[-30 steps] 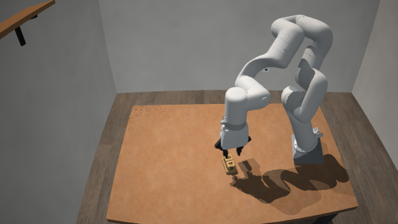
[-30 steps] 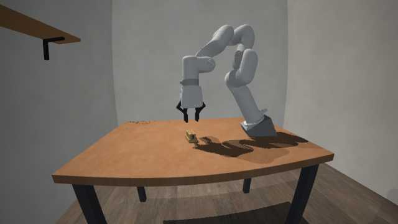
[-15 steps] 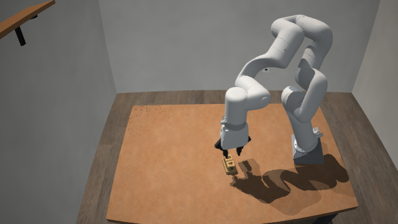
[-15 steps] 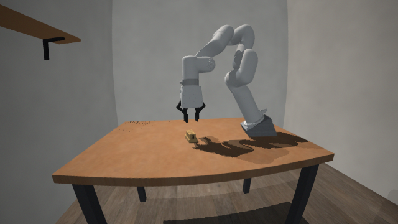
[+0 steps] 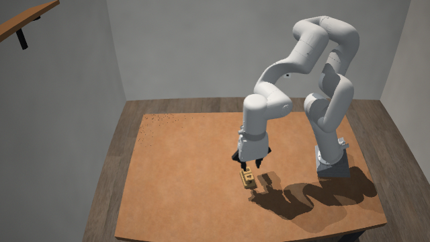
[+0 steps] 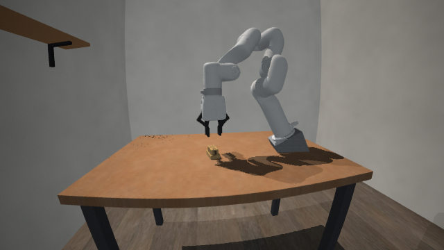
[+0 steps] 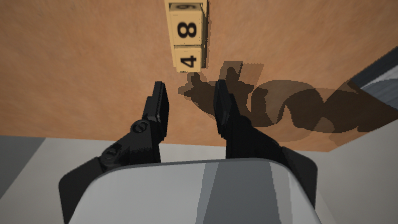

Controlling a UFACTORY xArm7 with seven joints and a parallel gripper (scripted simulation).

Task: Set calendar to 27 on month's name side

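Right now my hand is 90 mm above the wooden digit cube. Round my hand: wooden calendar tray (110 mm below, 20 mm to the right).
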